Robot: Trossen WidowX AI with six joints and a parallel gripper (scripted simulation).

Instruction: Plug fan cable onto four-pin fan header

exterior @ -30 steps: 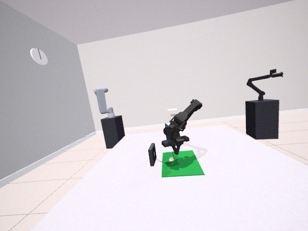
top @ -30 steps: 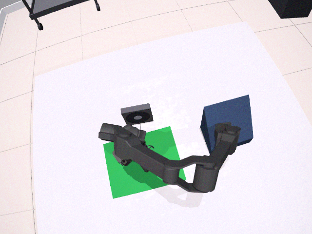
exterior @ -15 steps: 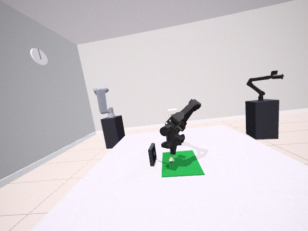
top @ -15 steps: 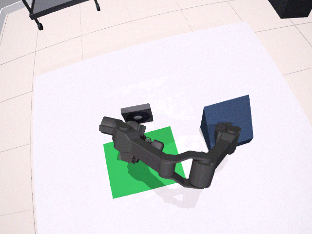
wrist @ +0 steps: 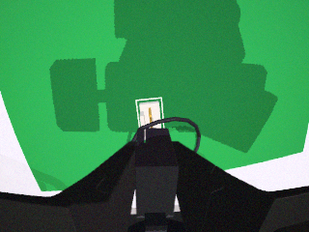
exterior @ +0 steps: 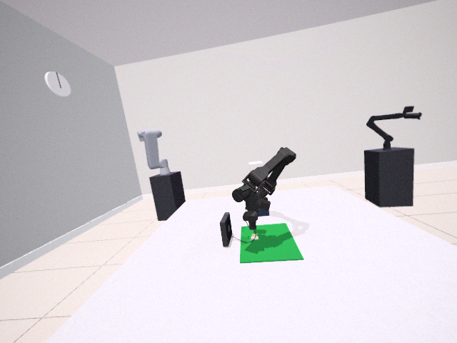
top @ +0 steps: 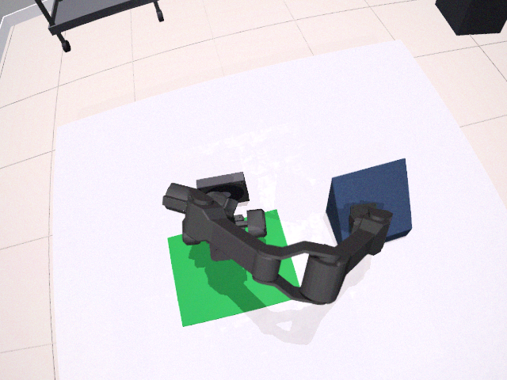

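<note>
My gripper tip is 10 mm to the left of the dark plug and 10 mm below it. From my gripper tip the other things lie so: white four-pin header (10 mm to the right, 60 mm below); then black fan (130 mm to the right); then green board (10 mm ahead, 50 mm to the left, 80 mm below).
</note>
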